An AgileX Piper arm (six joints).
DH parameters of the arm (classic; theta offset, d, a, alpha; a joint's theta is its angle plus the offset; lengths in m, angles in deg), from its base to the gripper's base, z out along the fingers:
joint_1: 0 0.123 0 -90
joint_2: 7.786 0 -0.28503 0
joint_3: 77.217 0 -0.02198 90
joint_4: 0 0.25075 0 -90
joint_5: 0 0 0 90
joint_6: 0 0.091 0 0
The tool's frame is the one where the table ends.
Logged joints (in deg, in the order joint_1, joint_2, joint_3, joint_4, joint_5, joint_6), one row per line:
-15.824 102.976 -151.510 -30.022 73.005 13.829
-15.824 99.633 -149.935 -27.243 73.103 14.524
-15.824 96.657 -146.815 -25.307 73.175 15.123
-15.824 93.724 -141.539 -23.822 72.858 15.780
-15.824 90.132 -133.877 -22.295 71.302 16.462
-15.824 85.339 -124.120 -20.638 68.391 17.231
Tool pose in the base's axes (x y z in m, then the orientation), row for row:
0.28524 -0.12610 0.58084 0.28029 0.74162 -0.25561 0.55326
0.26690 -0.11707 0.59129 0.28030 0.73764 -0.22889 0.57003
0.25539 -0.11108 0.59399 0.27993 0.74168 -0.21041 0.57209
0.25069 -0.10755 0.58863 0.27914 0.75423 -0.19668 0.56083
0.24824 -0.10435 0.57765 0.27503 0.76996 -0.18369 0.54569
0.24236 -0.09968 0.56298 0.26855 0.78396 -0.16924 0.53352
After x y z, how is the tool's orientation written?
As a quaternion, x y z w.
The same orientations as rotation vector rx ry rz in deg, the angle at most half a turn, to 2 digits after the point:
37.96 100.44 -34.62
37.70 99.20 -30.78
37.61 99.66 -28.27
37.68 101.82 -26.55
37.37 104.61 -24.96
36.68 107.07 -23.11

